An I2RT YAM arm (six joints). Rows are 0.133 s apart.
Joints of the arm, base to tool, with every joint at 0 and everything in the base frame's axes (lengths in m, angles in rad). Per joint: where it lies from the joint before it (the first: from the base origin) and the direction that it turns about. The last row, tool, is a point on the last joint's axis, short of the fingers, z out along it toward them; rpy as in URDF.
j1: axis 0 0 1 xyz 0 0 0.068
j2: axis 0 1 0 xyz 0.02 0.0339 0.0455
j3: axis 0 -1 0 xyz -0.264 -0.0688 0
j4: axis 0 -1 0 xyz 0.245 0.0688 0.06
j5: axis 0 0 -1 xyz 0.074 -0.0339 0.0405
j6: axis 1 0 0 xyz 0.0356 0 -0.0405
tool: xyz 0 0 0 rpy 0 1.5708 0
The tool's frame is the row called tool.
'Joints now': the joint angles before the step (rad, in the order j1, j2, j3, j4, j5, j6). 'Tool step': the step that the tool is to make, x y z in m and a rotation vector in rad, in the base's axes. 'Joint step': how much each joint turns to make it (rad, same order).
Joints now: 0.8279, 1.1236, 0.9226, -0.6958, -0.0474, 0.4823
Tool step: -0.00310, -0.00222, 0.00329, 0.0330, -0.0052, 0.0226
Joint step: -0.0012, -0.0246, -0.0079, 0.0107, -0.0294, -0.0066
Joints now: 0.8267, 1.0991, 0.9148, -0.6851, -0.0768, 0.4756
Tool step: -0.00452, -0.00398, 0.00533, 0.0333, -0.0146, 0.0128
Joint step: 0.0001, -0.0355, -0.0068, 0.0055, -0.0173, -0.0018
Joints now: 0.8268, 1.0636, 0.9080, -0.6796, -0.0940, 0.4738
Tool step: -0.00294, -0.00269, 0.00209, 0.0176, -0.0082, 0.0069
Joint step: 0.0001, -0.0222, -0.0079, 0.0040, -0.0089, -0.0010
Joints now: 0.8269, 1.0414, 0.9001, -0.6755, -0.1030, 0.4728
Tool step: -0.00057, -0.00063, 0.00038, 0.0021, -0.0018, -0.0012
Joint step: 0.0001, -0.0044, -0.0014, -0.0001, 0.0008, 0.0010
